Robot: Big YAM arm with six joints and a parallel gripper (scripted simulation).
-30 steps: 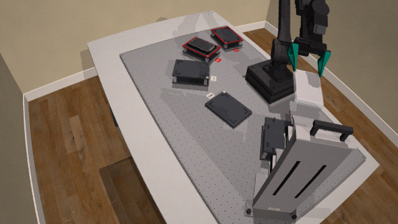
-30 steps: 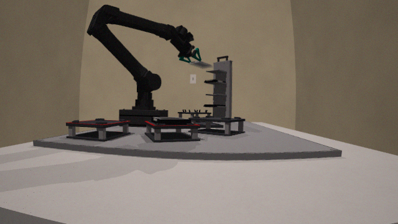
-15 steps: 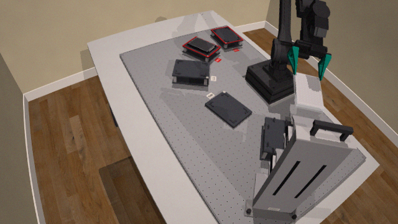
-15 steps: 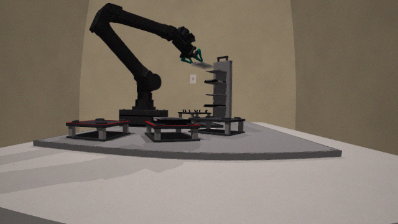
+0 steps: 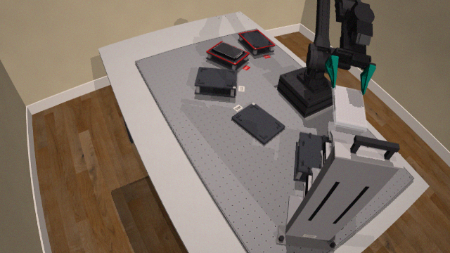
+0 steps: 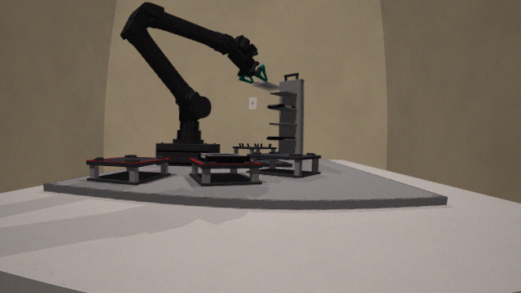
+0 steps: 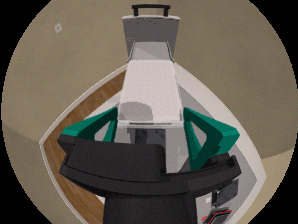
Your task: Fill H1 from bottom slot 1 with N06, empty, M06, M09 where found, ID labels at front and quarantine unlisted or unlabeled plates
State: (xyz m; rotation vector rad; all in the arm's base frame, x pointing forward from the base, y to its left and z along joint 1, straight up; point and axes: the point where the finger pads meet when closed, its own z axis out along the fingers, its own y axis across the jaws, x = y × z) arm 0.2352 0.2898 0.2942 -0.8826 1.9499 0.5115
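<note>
Right now the white plate is 40 mm ahead of my hand, 40 mm to the left of it and 20 mm below it. Also, from my hand: H1 deck label: 150 mm to the left, 360 mm below; plate hotel H1: 160 mm ahead, 190 mm to the left, 160 mm below; red-rimmed quarantine nest: 240 mm behind, 700 mm to the right, 330 mm below.
</note>
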